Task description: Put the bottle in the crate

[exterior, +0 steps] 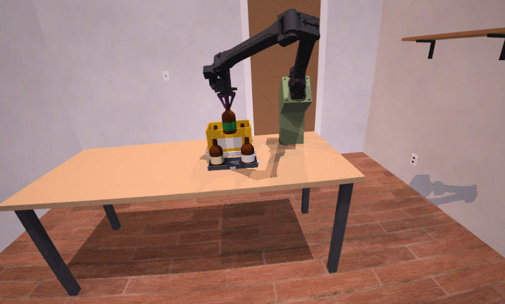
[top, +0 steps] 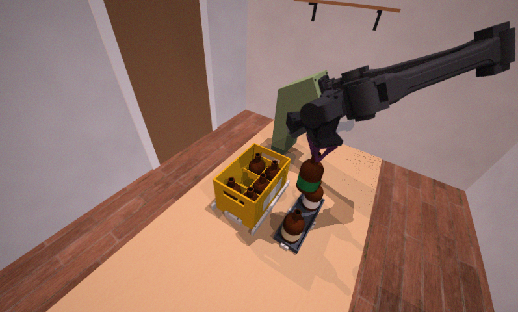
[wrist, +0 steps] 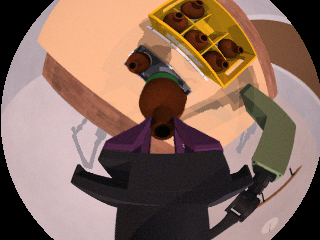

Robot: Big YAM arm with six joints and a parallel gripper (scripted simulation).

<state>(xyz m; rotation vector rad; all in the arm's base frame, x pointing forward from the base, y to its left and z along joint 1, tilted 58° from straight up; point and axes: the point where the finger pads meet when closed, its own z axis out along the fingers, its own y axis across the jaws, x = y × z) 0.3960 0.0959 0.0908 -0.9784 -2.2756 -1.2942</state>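
The glass bottle is 60 mm below my hand. From my hand the other things lie so: dark tray: 320 mm below, 20 mm to the left; then yellow crate: 250 mm below, 210 mm to the right, 20 mm ahead.
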